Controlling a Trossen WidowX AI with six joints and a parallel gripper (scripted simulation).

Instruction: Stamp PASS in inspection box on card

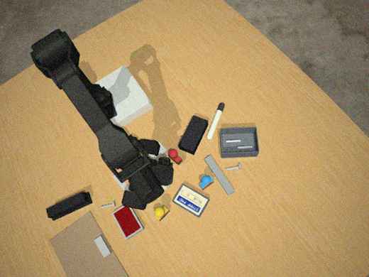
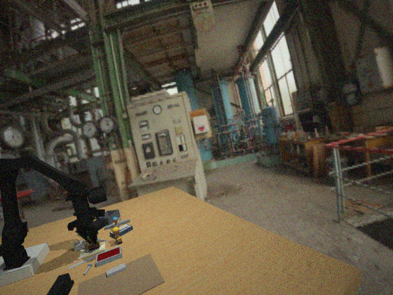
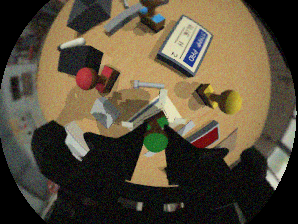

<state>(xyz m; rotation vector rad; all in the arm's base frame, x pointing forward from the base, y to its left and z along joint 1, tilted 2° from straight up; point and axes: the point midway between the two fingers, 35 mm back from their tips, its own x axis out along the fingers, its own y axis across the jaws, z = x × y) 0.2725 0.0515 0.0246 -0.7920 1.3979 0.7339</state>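
The green-knobbed stamp lies right at my gripper tip. Also, from my gripper tip: yellow stamp 10 cm ahead; then red stamp 4 cm behind, 10 cm to the left, 1 cm below; then cream card 1 cm behind, 1 cm to the right, 3 cm below.
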